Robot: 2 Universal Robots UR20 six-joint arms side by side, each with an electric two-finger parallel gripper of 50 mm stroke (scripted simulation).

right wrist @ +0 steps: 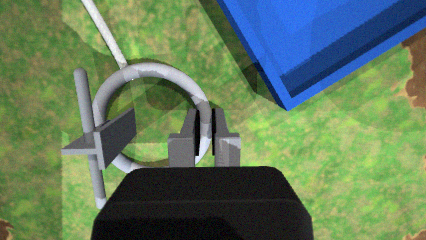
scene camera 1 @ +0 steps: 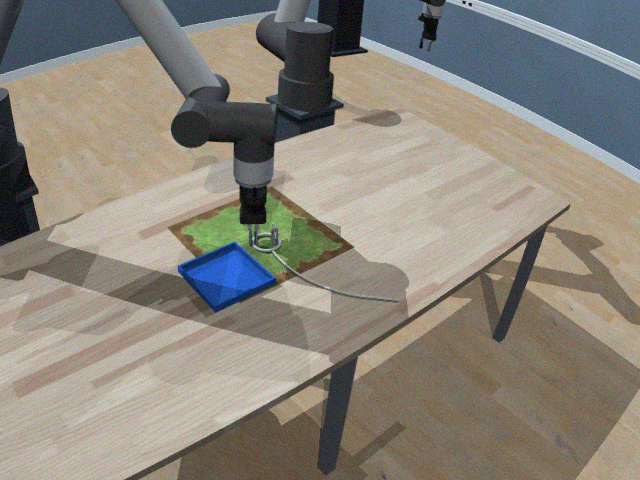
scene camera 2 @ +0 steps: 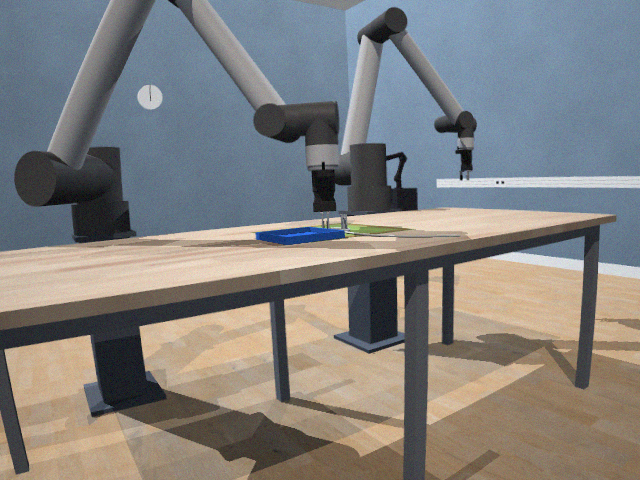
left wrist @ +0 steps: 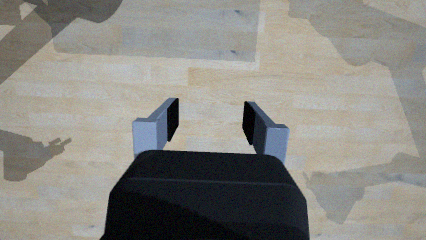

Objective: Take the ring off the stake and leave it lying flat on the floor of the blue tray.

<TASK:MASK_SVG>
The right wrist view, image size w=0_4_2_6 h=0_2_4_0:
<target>my right gripper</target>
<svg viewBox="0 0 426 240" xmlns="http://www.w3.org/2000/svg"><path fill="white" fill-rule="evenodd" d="M90 239L314 240L311 215L280 170L269 166L240 166L241 137L239 133L229 133L223 108L212 108L212 156L215 156L215 167L195 167L195 157L199 156L200 112L196 108L189 108L180 133L171 133L167 139L169 167L139 168L129 172L94 219Z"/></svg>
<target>blue tray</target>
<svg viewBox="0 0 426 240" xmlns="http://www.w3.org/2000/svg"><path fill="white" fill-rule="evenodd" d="M216 0L277 105L286 111L290 111L426 27L426 0Z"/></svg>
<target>grey ring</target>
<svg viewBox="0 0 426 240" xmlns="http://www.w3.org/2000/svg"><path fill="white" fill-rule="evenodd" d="M112 161L112 164L125 173L139 168L162 168L138 164L125 157L121 152ZM104 81L97 91L92 104L95 127L106 121L107 106L113 94L122 85L131 80L141 77L158 77L169 80L181 87L191 97L197 110L200 112L199 156L195 157L195 165L201 160L212 139L212 110L205 93L191 77L166 64L142 62L123 67Z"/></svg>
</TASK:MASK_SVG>
